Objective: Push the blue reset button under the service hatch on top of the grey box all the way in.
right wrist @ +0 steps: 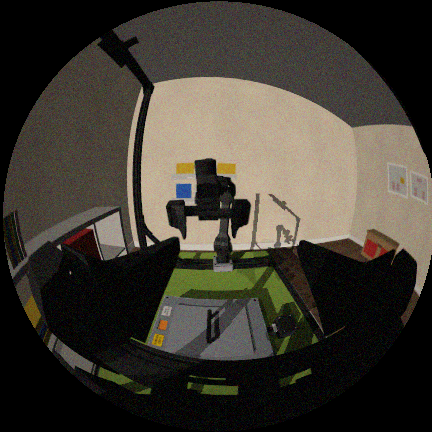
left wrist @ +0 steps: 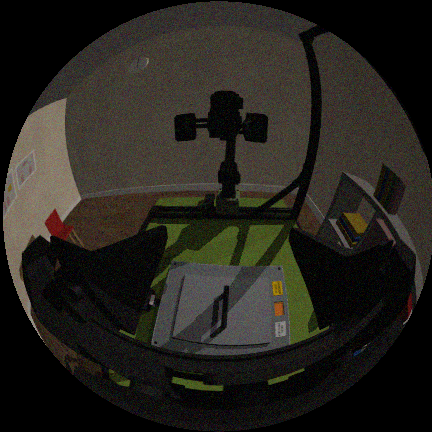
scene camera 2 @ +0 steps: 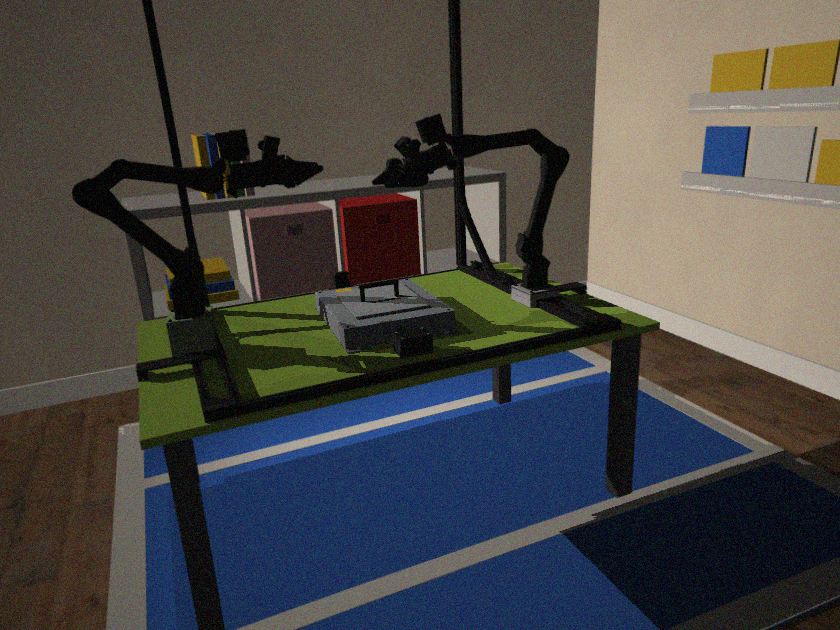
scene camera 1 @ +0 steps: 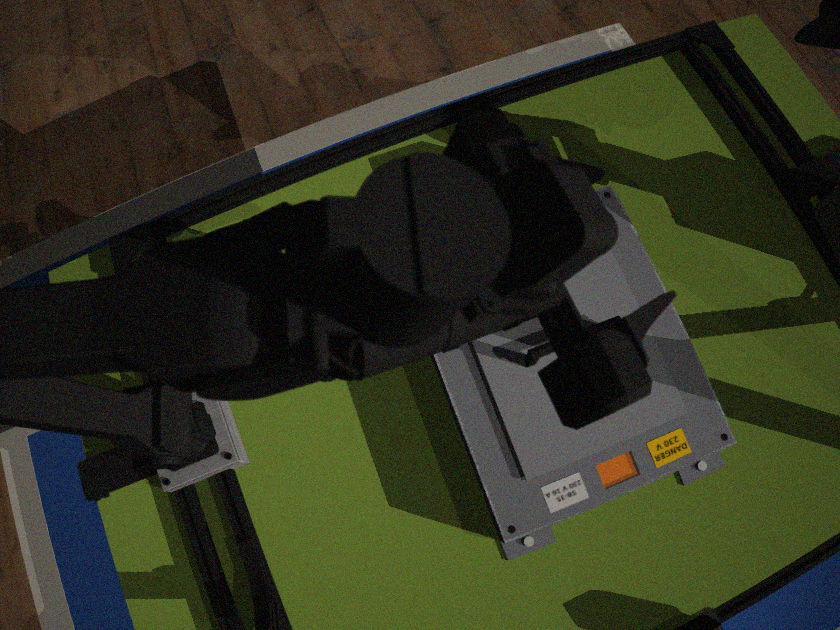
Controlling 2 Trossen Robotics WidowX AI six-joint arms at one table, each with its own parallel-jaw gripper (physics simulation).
Scene:
my left gripper: right wrist; left wrist; scene camera 2 378, 184; scene camera 1 636, 233
same spot on service hatch: (right wrist: 196, 330) = (left wrist: 238, 307)
same spot on my left gripper: (left wrist: 339, 280) = (right wrist: 184, 217)

